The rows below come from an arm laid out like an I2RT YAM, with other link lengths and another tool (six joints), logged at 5 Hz.
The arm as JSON. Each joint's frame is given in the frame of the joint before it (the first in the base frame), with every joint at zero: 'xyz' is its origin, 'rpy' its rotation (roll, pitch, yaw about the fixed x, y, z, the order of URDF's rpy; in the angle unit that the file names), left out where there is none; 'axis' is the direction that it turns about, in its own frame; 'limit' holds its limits. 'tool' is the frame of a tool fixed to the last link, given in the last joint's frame.
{
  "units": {
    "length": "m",
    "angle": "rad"
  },
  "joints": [
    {
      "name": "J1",
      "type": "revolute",
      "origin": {
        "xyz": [
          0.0,
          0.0,
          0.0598
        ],
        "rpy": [
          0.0,
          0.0,
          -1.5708
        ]
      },
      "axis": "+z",
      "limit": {
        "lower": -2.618,
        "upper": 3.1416
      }
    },
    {
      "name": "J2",
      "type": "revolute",
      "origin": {
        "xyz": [
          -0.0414,
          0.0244,
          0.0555
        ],
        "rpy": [
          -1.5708,
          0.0,
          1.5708
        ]
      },
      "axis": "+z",
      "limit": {
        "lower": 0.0,
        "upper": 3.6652
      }
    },
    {
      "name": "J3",
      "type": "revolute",
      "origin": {
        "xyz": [
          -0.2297,
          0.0,
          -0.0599
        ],
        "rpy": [
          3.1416,
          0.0,
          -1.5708
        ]
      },
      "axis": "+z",
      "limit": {
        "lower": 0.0,
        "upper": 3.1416
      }
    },
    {
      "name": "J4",
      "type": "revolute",
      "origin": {
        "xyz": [
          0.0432,
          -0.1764,
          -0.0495
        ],
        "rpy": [
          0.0,
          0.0,
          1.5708
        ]
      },
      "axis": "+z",
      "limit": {
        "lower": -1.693,
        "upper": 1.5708
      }
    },
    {
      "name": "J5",
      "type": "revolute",
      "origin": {
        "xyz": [
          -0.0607,
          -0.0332,
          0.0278
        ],
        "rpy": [
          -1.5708,
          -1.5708,
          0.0
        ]
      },
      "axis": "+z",
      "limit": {
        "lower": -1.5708,
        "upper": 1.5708
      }
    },
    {
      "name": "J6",
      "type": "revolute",
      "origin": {
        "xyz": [
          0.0,
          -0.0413,
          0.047
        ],
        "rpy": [
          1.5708,
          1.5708,
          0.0
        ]
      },
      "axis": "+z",
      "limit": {
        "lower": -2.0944,
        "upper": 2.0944
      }
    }
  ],
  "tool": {
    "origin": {
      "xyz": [
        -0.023,
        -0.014,
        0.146
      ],
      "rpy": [
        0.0,
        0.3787,
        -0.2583
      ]
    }
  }
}
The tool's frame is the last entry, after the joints.
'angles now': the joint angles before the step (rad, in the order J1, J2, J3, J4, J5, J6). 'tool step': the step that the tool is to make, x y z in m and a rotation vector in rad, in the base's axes. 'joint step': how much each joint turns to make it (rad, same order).
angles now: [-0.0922 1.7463 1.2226 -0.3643 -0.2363 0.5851]
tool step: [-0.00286 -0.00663 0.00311 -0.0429 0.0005 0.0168]
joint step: [-0.0089 -0.0120 0.0182 -0.0374 0.0171 -0.0481]
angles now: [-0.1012 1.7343 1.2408 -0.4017 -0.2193 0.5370]
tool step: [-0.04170 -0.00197 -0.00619 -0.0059 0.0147 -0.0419]
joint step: [-0.0037 -0.1718 -0.2126 0.0320 0.0295 0.0258]
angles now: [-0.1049 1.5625 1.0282 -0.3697 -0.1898 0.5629]
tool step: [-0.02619 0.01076 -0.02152 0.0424 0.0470 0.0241]
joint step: [0.0002 -0.0386 -0.1404 0.0512 -0.0441 0.0032]
